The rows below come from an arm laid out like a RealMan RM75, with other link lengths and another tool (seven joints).
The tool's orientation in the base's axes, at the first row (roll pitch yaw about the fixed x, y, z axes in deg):
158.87 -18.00 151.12
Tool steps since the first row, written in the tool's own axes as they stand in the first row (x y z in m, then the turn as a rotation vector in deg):
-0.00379 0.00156 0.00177 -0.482 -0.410 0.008
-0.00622 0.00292 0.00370 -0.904 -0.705 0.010
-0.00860 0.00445 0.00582 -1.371 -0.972 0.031
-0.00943 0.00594 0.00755 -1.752 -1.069 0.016
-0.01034 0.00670 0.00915 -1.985 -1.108 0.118
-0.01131 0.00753 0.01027 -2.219 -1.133 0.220
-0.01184 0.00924 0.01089 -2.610 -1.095 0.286
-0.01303 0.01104 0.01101 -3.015 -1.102 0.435
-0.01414 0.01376 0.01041 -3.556 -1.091 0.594
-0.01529 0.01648 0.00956 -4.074 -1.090 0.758
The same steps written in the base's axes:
0.00387 0.00025 -0.00221 0.176 -0.531 -0.297
0.00649 0.00105 -0.00420 0.366 -0.949 -0.530
0.00915 0.00209 -0.00629 0.607 -1.357 -0.784
0.01052 0.00363 -0.00758 0.872 -1.613 -0.922
0.01157 0.00452 -0.00902 1.037 -1.703 -1.098
0.01274 0.00522 -0.01002 1.210 -1.784 -1.269
0.01407 0.00656 -0.01015 1.551 -1.904 -1.436
0.01604 0.00745 -0.01001 1.873 -2.028 -1.695
0.01850 0.00874 -0.00889 2.317 -2.196 -2.000
0.02102 0.00990 -0.00756 2.736 -2.358 -2.305

